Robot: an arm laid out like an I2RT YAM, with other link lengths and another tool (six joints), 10 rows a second.
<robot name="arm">
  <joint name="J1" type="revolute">
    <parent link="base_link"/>
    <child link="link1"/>
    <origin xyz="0 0 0.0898" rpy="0 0 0"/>
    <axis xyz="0 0 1"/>
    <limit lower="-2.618" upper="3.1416"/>
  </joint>
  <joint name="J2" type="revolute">
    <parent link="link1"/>
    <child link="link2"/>
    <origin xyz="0.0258 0.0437 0.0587" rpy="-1.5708 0 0"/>
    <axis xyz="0 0 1"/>
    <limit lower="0" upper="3.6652"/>
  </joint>
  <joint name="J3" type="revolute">
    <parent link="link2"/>
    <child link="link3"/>
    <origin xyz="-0.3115 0 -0.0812" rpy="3.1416 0 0"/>
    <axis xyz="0 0 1"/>
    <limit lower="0" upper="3.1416"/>
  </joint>
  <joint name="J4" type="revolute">
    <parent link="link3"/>
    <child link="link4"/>
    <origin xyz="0.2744 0.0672 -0.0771" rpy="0 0 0"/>
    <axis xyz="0 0 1"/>
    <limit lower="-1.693" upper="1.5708"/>
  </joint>
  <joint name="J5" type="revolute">
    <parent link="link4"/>
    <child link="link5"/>
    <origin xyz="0.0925 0.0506 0.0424" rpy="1.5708 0 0"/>
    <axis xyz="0 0 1"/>
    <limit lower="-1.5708" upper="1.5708"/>
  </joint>
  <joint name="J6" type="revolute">
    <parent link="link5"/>
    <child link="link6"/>
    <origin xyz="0.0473 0 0.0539" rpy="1.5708 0 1.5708"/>
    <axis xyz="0 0 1"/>
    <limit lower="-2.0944" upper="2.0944"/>
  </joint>
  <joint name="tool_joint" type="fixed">
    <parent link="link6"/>
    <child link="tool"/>
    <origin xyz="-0.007 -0.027 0.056" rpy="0 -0.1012 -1.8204"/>
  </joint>
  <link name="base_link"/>
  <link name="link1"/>
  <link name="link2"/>
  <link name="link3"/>
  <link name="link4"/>
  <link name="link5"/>
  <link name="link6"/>
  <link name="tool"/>
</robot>
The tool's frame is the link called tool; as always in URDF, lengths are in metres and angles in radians.
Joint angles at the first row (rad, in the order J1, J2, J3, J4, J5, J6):
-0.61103 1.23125 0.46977 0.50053 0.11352 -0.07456
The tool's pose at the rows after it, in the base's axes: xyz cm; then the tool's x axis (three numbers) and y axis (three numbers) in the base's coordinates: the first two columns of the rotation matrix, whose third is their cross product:
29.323, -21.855, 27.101, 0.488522, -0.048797, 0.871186, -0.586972, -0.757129, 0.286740
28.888, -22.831, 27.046, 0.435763, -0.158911, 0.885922, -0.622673, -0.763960, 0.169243
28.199, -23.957, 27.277, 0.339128, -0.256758, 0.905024, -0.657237, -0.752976, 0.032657
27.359, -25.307, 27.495, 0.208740, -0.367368, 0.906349, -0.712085, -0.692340, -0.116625
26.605, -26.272, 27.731, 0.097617, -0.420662, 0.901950, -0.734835, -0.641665, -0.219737
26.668, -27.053, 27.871, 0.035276, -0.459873, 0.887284, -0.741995, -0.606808, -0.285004
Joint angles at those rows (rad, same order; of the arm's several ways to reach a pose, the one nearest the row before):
-0.61470 1.23401 0.50382 0.41363 0.13501 -0.01254
-0.64629 1.23872 0.52649 0.36356 0.09375 0.10266
-0.68765 1.24426 0.52900 0.37815 0.03907 0.22868
-0.71771 1.25553 0.53053 0.40693 0.04094 0.38616
-0.74177 1.26511 0.52034 0.46202 0.04396 0.49322
-0.74905 1.28829 0.53647 0.47689 0.05042 0.56442

